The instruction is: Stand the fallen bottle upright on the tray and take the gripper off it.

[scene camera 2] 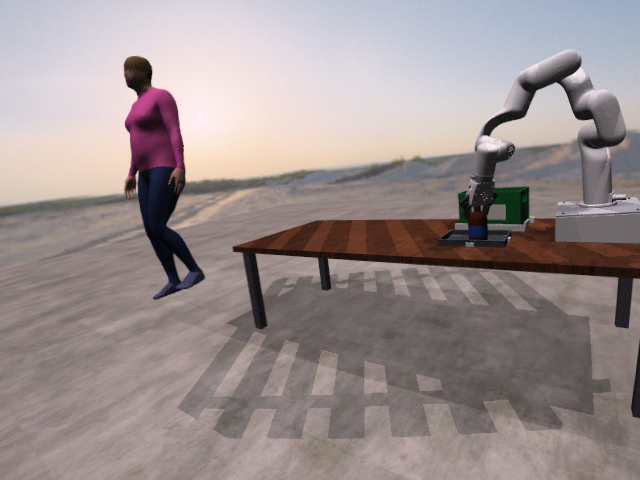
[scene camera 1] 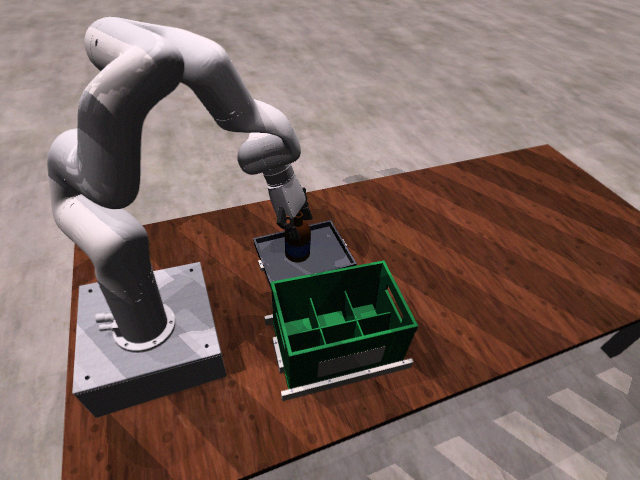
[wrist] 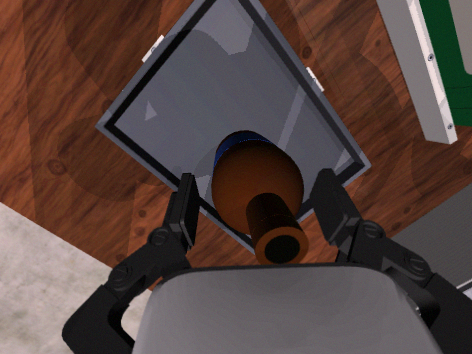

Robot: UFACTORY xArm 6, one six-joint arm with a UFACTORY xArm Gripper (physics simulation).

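Pixels of known places: gripper, between the fingertips: (scene camera 2: 475, 215) (scene camera 1: 301, 229) (wrist: 255, 184); arm's base, origin of its link: (scene camera 2: 597, 204) (scene camera 1: 145, 327).
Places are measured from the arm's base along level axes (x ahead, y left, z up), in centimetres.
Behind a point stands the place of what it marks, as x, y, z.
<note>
The brown bottle with a blue label (scene camera 1: 298, 250) @[36.4, 23.7, -5.5] (scene camera 2: 477, 230) @[35.2, 30.9, -5.8] (wrist: 255, 175) @[38.8, 26.8, 0.8] stands upright on the grey tray (scene camera 1: 336, 254) @[48.0, 25.5, -10.6] (scene camera 2: 448, 241) @[44.4, 37.5, -9.5] (wrist: 200, 90) @[45.9, 27.5, -10.6], inside its low rim. In the wrist view its neck points toward the camera. My gripper (scene camera 1: 300, 223) @[37.6, 27.2, -0.6] (scene camera 2: 478, 208) @[37.6, 27.2, -0.6] (wrist: 255, 184) @[37.6, 27.2, -0.6] is open around the upper part of the bottle. One finger is on each side, and the wrist view shows a narrow gap between the bottle and each finger. In scene camera 1 the fingers partly hide the bottle's shoulder and neck.
A green crate with compartments (scene camera 1: 305, 364) @[33.2, -13.8, 1.2] (scene camera 2: 518, 206) @[28.5, 4.3, -0.3] (wrist: 460, 105) @[30.4, 4.5, -7.3] stands next to the tray, with light rails (scene camera 1: 346, 379) @[42.6, -13.8, -8.3] (wrist: 438, 90) @[32.8, 5.6, -8.2] along its base. The arm's base block (scene camera 1: 199, 310) @[11.2, 3.4, -0.6] (scene camera 2: 594, 227) @[-1.7, 16.3, -5.7] is on the table. A person in pink (scene camera 2: 155, 129) is beyond the table's far end.
</note>
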